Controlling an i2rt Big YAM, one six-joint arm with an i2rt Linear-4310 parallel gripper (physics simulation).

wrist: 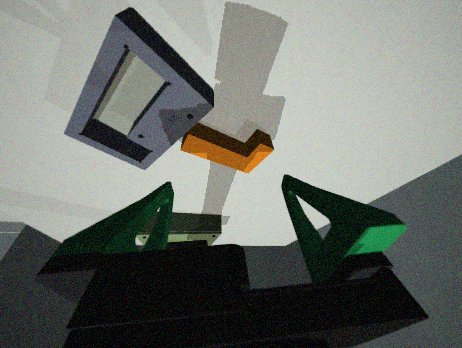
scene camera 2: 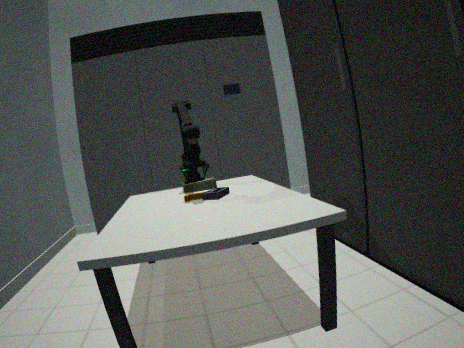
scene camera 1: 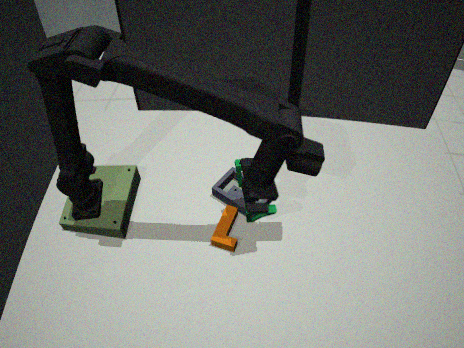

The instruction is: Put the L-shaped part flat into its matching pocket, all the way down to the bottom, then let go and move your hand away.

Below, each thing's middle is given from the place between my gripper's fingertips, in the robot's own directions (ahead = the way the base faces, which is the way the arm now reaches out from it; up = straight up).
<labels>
Right now my hand is 50 mm past the orange L-shaped part (scene camera 1: 220, 238) and 90 mm above it. The rest, counted from my hand: grey pocket block (wrist: 141, 96) 10 mm ahead, 90 mm to the left, 90 mm below.
</labels>
